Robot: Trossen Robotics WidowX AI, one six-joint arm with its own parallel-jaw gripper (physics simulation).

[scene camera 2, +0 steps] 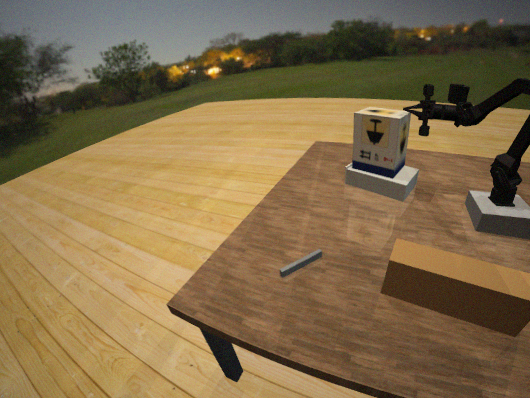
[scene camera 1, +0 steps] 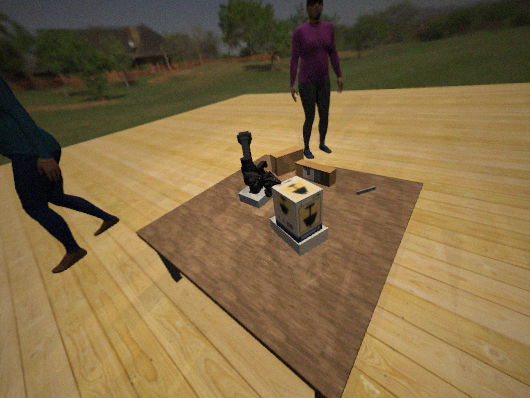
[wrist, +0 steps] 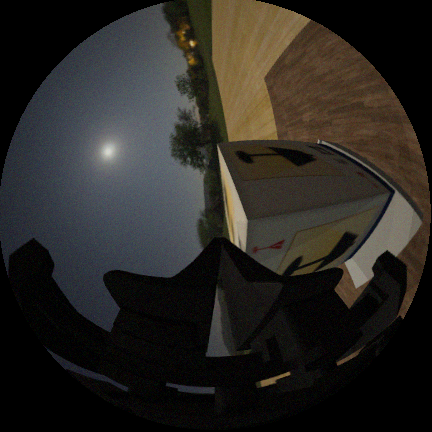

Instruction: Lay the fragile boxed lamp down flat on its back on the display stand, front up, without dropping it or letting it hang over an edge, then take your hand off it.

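Pixels of known places: gripper, fingertip midpoint: (scene camera 2: 403,108) (scene camera 1: 280,182) (wrist: 218,242); arm's base, origin of the base link: (scene camera 2: 501,201).
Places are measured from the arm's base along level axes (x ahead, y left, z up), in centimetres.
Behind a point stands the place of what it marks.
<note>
The boxed lamp (scene camera 1: 297,209) {x 45.1, y -33.0, z 19.5 cm} (scene camera 2: 379,140) {x 42.2, y -15.3, z 14.0 cm} (wrist: 306,197) {x 30.1, y -25.9, z 19.3 cm} is a white box with yellow lamp pictures and a blue band at its bottom. It stands upright on the low white display stand (scene camera 1: 303,245) {x 47.0, y -33.0, z -0.7 cm} (scene camera 2: 378,186) {x 41.2, y -12.2, z -3.3 cm} (wrist: 397,227) near the middle of the brown table (scene camera 1: 263,300) {x 41.1, y -61.1, z -6.6 cm} (scene camera 2: 323,316) {x 56.4, y 44.6, z -6.6 cm}. My gripper (scene camera 1: 274,182) {x 33.1, y -22.8, z 24.5 cm} (scene camera 2: 408,109) {x 33.1, y -22.8, z 24.5 cm} (wrist: 218,242) {x 33.1, y -22.8, z 24.5 cm} is shut and empty. It is level with the box's top, with its tip right at the upper corner on the arm's side. I cannot tell whether it touches the box.
Two cardboard boxes (scene camera 1: 285,159) {x 4.1, y 39.6, z 5.5 cm} (scene camera 1: 315,172) {x 30.6, y 32.0, z 1.7 cm} lie behind the stand; one shows in scene camera 2 (scene camera 2: 427,276) {x 35.7, y 38.8, z 3.0 cm}. A small grey bar (scene camera 1: 366,190) {x 64.4, y 29.3, z -5.1 cm} (scene camera 2: 300,262) {x 64.3, y 30.7, z -4.5 cm} lies on the table. A person in purple (scene camera 1: 315,75) stands past the far edge; another person's legs (scene camera 1: 82,233) show at left.
</note>
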